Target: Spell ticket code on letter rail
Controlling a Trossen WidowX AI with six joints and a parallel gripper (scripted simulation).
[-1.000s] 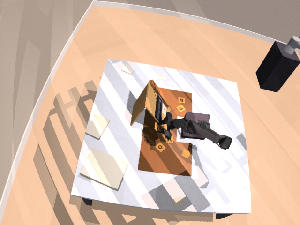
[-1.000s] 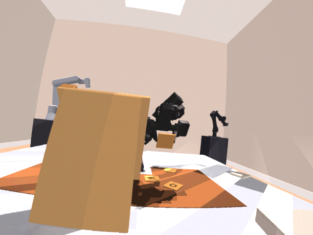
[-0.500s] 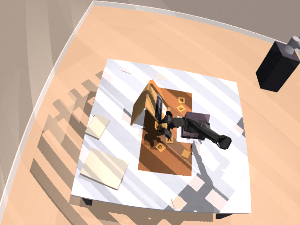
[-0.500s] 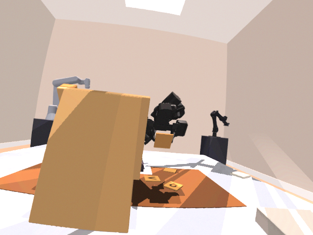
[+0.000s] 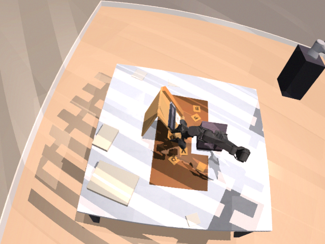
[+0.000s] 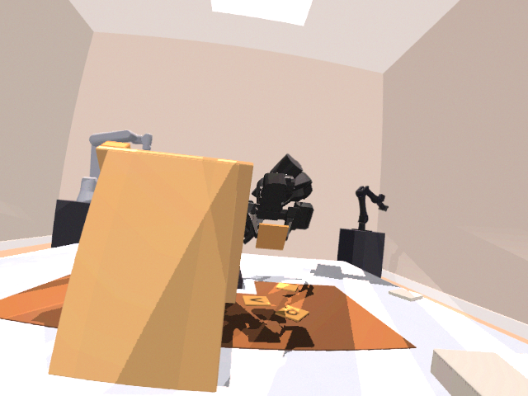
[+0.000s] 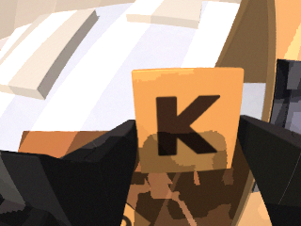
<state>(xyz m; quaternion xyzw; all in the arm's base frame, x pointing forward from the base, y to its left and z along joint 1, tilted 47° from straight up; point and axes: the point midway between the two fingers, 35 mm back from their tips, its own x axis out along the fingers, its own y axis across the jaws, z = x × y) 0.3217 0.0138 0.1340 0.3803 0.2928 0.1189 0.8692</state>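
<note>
Now: the white ticket 20 cm to the right of my gripper tip, 8 cm below it and 5 cm behind it. Round my gripper tip: k tile: right at my gripper tip; then v tile: 17 cm below, 12 cm behind; then q tile: 17 cm below, 7 cm to the left, 6 cm behind.
</note>
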